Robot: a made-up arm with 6 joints. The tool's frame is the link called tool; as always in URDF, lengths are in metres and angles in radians. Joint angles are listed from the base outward.
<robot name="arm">
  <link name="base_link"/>
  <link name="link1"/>
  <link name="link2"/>
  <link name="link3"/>
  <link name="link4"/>
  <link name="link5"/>
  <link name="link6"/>
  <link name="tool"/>
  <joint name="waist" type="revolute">
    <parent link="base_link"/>
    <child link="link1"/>
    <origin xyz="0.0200 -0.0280 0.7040" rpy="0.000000 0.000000 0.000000"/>
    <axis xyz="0 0 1"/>
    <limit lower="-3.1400" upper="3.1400"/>
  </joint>
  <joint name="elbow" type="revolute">
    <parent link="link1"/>
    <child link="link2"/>
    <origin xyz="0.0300 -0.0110 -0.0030" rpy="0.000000 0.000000 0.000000"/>
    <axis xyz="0 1 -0.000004"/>
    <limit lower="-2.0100" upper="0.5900"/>
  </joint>
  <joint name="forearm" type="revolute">
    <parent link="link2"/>
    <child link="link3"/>
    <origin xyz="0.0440 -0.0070 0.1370" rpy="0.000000 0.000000 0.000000"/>
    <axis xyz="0 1 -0.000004"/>
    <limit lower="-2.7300" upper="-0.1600"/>
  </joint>
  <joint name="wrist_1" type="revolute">
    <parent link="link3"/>
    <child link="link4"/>
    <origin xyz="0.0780 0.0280 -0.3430" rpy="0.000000 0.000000 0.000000"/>
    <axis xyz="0 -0.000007 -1"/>
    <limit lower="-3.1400" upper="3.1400"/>
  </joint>
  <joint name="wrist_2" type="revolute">
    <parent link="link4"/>
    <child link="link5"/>
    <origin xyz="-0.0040 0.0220 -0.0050" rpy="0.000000 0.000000 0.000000"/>
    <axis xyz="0 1 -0.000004"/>
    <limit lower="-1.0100" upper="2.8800"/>
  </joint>
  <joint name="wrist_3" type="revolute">
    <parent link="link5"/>
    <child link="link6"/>
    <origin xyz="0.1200 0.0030 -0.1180" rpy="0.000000 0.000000 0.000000"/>
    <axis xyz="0 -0.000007 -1"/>
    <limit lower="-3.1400" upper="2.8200"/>
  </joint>
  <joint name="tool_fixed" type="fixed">
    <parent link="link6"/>
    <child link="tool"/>
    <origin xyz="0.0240 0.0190 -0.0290" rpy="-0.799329 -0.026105 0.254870"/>
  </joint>
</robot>
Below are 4 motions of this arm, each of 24 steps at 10 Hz.
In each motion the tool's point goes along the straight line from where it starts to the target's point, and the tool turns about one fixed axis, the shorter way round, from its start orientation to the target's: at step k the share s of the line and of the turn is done. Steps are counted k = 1, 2, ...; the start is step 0. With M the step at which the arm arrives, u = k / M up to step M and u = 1 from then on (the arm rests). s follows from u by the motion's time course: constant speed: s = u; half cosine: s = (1 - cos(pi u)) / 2; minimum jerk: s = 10 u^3 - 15 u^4 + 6 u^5.
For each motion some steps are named. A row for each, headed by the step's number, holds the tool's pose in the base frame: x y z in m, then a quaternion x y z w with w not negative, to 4 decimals.
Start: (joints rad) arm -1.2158 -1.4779 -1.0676 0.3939 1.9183 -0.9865
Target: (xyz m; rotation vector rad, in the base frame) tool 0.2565 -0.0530 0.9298 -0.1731 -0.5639 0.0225
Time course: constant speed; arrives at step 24
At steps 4, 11, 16, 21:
4: 0.2152 -0.1379 1.0356 -0.5005 -0.2948 0.0219 0.8137
11: 0.2297 -0.1082 0.9985 -0.3623 -0.2954 0.0185 0.8838
16: 0.2400 -0.0870 0.9721 -0.2581 -0.2915 0.0158 0.9210
21: 0.2503 -0.0657 0.9457 -0.1507 -0.2840 0.0129 0.9468

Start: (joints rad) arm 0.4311 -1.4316 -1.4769 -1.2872 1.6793 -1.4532
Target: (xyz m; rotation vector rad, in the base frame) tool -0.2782 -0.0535 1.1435 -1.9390 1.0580 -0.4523
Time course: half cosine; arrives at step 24
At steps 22, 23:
22: -0.2719 -0.0550 1.1442 -0.7833 0.4136 -0.1728 0.4307
23: -0.2766 -0.0539 1.1437 -0.7785 0.4213 -0.1791 0.4295

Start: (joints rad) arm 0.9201 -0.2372 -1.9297 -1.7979 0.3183 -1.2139
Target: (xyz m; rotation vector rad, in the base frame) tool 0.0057 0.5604 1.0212 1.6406 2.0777 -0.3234
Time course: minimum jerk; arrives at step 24
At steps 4, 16, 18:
4: 0.2520 0.3802 1.1438 0.7340 0.4440 -0.3034 0.4148
16: 0.0593 0.5212 1.0479 0.6381 0.6992 -0.1613 0.2792
18: 0.0321 0.5411 1.0344 0.6184 0.7294 -0.1395 0.2571

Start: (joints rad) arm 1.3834 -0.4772 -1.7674 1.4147 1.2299 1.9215
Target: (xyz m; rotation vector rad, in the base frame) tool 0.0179 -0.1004 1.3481 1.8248 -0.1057 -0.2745
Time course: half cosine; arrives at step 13
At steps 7, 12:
7: 0.0032 0.1024 1.2886 0.5566 0.2600 0.0506 0.7874
12: 0.0174 -0.0937 1.3461 0.7828 -0.0353 -0.1132 0.6109

